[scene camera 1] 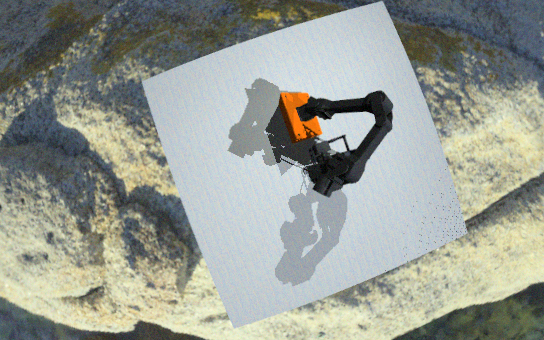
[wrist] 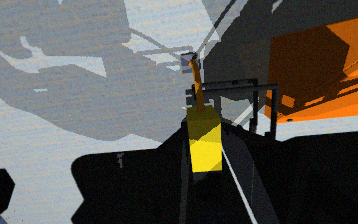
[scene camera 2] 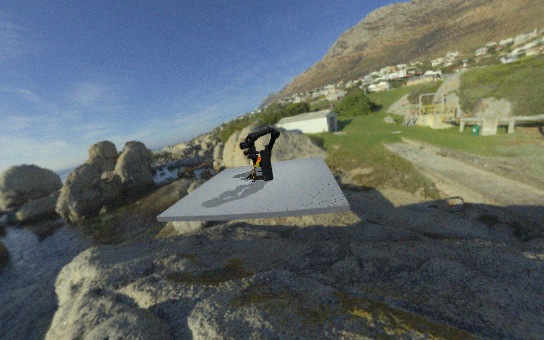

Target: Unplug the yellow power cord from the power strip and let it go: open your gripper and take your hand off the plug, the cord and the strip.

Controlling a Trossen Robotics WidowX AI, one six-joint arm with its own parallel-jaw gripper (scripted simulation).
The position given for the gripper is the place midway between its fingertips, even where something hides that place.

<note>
In view: the gripper (wrist: pixel 203 129) and a yellow plug (wrist: pixel 204 129).
</note>
